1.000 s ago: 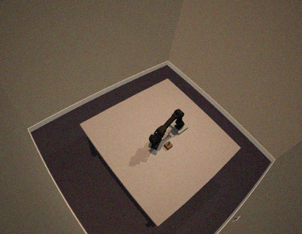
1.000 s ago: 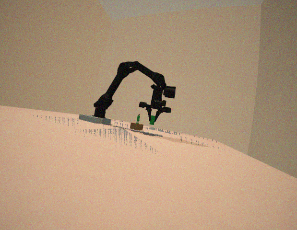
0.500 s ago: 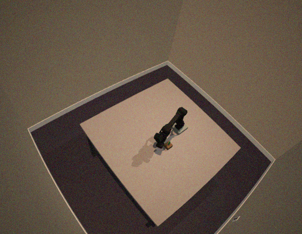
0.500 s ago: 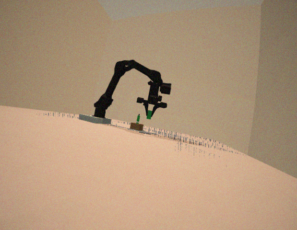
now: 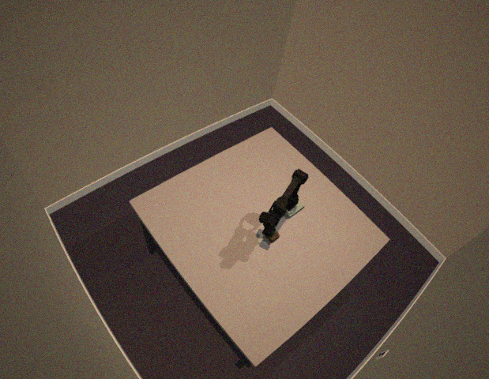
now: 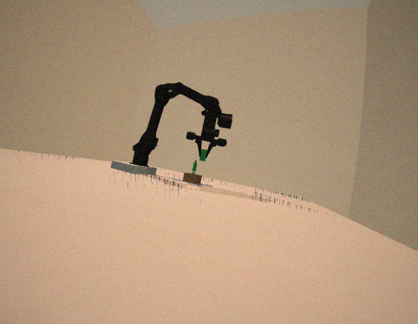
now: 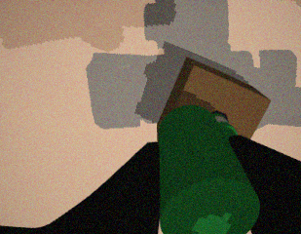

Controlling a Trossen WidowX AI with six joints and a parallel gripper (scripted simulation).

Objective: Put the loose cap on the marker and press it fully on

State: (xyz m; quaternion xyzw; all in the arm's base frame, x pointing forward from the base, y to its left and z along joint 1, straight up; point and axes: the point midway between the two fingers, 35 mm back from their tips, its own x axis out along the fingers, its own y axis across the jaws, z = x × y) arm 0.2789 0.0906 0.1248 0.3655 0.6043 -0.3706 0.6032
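The brown holder block lies 4 cm behind my gripper tip, 1 cm to the left of it and 11 cm below it. Also, from my gripper tip: green cap (1 cm above).
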